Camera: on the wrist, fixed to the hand. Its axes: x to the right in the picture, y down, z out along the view.
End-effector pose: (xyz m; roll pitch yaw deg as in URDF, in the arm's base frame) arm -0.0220 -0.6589 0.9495 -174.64 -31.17 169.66
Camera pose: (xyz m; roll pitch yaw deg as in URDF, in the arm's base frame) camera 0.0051 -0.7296 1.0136 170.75 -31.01 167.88
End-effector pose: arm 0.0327 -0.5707 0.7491 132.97 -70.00 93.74
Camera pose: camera -0.0665 -0.5724 0.7468 120.48 -71.09 90.52
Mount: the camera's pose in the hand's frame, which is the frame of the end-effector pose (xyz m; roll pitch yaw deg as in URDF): -0.0005 -0.0714 -0.0689 -15.53 0.00 1.53
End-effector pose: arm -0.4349 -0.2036 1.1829 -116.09 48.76 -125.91
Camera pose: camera -0.5010 -0.2430 1.2455 -132.42 50.13 -126.96
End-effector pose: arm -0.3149 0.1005 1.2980 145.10 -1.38 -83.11
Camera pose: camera -0.2177 0.1131 1.3136 129.61 -2.25 -84.37
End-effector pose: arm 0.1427 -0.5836 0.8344 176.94 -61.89 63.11
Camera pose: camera 0.0498 -0.6010 0.8646 164.28 -61.93 59.86
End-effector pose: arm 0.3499 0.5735 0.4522 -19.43 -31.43 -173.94
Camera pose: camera 0.3194 0.6610 0.4168 -35.83 -30.91 -172.26
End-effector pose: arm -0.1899 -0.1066 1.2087 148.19 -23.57 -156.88
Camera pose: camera -0.1437 -0.1923 1.2277 133.24 -24.37 -158.31
